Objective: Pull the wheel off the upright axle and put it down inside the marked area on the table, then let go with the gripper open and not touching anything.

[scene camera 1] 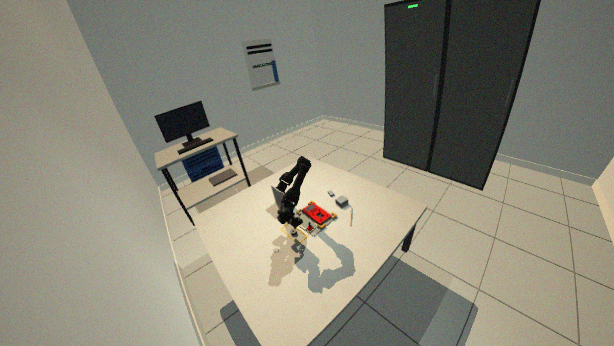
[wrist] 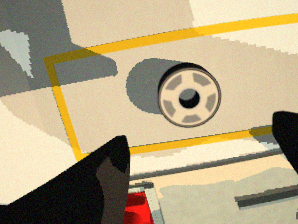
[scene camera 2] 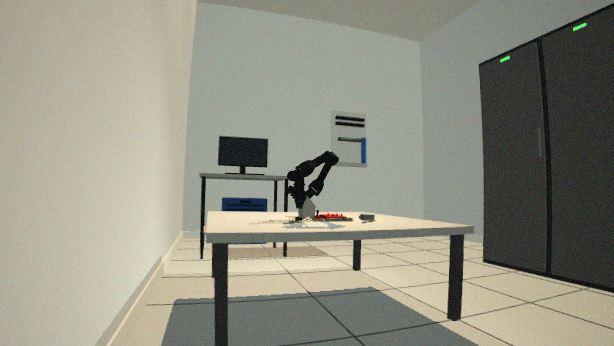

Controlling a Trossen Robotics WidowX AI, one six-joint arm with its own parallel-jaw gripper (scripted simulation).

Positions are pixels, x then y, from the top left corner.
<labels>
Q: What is the gripper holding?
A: Nothing.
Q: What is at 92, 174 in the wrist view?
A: The gripper.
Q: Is the gripper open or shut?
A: Open.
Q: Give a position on a wheel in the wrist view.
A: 205, 103
</labels>
